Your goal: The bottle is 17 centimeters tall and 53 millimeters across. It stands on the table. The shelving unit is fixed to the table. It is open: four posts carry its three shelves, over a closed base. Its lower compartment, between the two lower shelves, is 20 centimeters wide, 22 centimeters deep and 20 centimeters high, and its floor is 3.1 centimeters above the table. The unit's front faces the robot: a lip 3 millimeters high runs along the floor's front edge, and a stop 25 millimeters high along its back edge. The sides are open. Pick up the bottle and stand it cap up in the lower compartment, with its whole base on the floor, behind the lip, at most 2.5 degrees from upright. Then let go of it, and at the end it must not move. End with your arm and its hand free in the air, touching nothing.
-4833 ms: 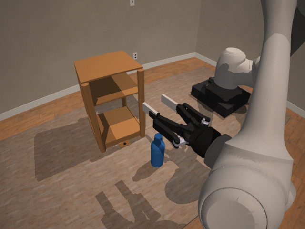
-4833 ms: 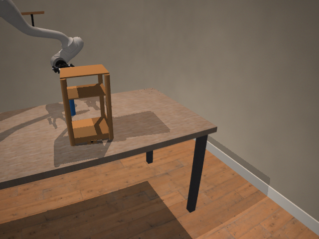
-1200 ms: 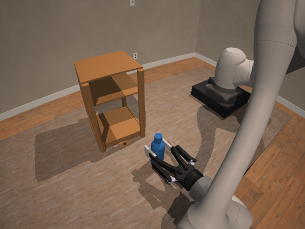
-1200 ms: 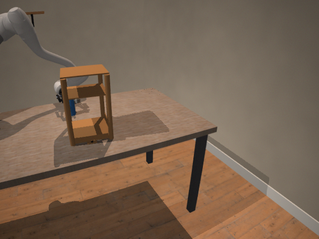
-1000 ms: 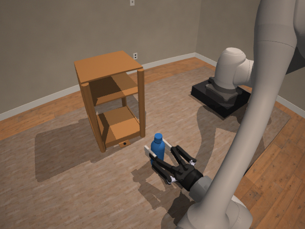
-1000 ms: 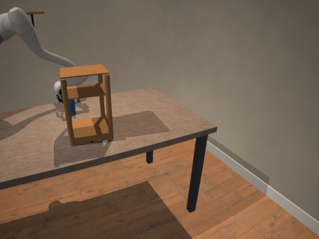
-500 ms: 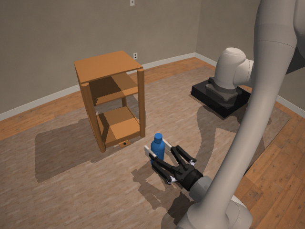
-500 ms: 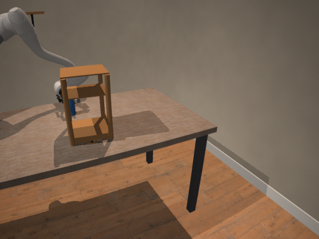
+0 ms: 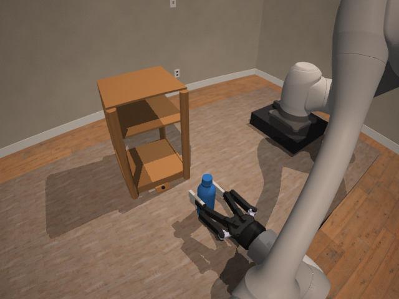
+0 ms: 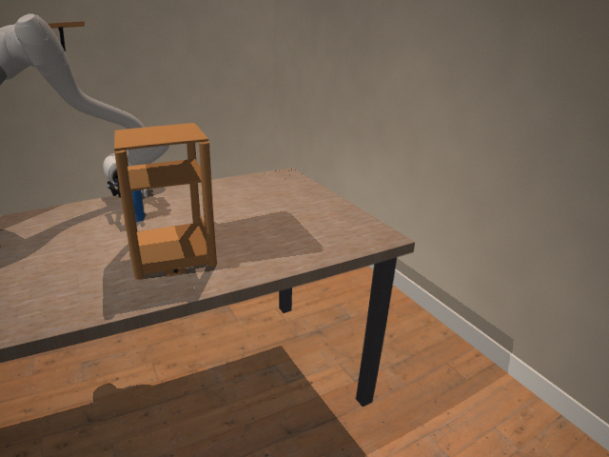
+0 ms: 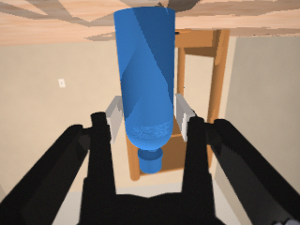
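Now: hand 10 mm below the blue bottle. Also, from my hand: orange shelving unit (280 mm to the right, 80 mm above, 70 mm ahead).
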